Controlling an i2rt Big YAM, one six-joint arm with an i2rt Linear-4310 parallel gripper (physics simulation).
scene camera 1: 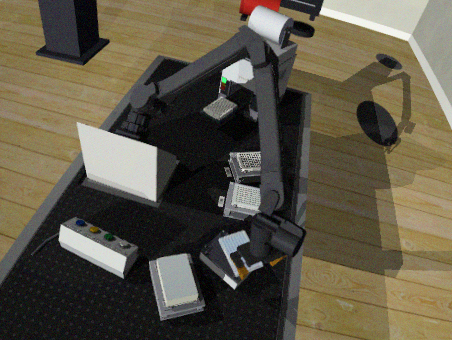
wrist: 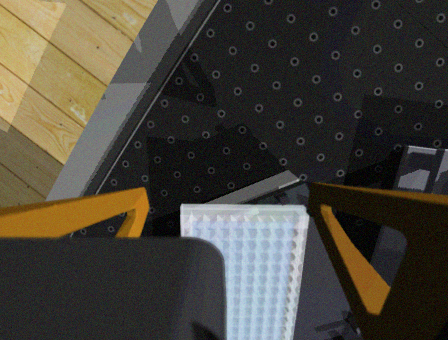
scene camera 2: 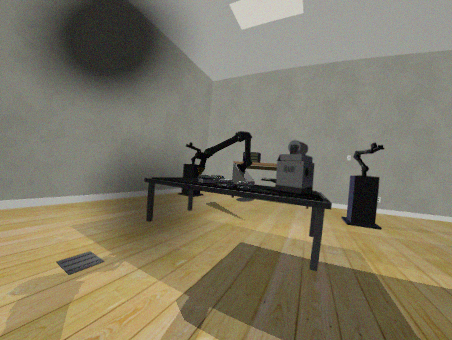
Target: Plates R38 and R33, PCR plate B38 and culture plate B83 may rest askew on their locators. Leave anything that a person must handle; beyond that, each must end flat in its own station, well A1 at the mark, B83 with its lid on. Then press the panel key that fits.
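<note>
A pale blue-white well plate (scene camera 1: 233, 243) (wrist: 257, 280) lies turned askew on a dark station (scene camera 1: 214, 259) (wrist: 322, 285). My gripper (scene camera 1: 260, 267) (wrist: 227, 195) is open, its orange fingers on either side of this plate, with nothing held. The camera housing hides part of the plate in the wrist view. A pale, closed-topped plate (scene camera 1: 177, 281) rests on a grey station (scene camera 1: 156, 295). Two white well plates (scene camera 1: 249, 161) (scene camera 1: 245, 196) sit on grey stations, partly behind the arm. Another well plate (scene camera 1: 220, 107) lies near the machine. Labels and A1 marks are unreadable.
The button panel (scene camera 1: 95, 252) has blue, yellow, green and whitish buttons. A white upright screen (scene camera 1: 120, 167) stands behind it. A grey machine (scene camera 1: 282, 67) (scene camera 2: 294, 175) stands at the table's far end, near a green light (scene camera 1: 224, 80). The table's edge rail (wrist: 102, 127) runs beside the gripper.
</note>
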